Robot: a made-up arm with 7 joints. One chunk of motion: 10 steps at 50 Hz.
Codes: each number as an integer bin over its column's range. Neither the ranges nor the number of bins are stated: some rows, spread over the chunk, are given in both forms.
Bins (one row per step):
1: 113 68 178 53 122 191 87
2: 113 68 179 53 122 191 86
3: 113 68 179 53 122 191 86
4: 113 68 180 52 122 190 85
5: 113 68 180 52 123 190 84
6: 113 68 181 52 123 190 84
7: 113 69 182 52 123 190 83
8: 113 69 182 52 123 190 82
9: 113 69 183 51 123 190 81
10: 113 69 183 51 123 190 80
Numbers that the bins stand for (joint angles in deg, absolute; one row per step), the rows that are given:
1: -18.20 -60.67 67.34 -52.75 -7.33 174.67 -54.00
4: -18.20 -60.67 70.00 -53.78 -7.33 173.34 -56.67
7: -18.20 -59.65 72.67 -53.78 -6.00 173.34 -59.34
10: -18.20 -59.65 74.00 -54.80 -6.00 173.34 -63.34
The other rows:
2: -18.20 -60.67 68.67 -52.75 -7.33 174.67 -55.34
3: -18.20 -60.67 68.67 -52.75 -7.33 174.67 -55.34
5: -18.20 -60.67 70.00 -53.78 -6.00 173.34 -58.00
6: -18.20 -60.67 71.34 -53.78 -6.00 173.34 -58.00
8: -18.20 -59.65 72.67 -53.78 -6.00 173.34 -60.67
9: -18.20 -59.65 74.00 -54.80 -6.00 173.34 -62.00

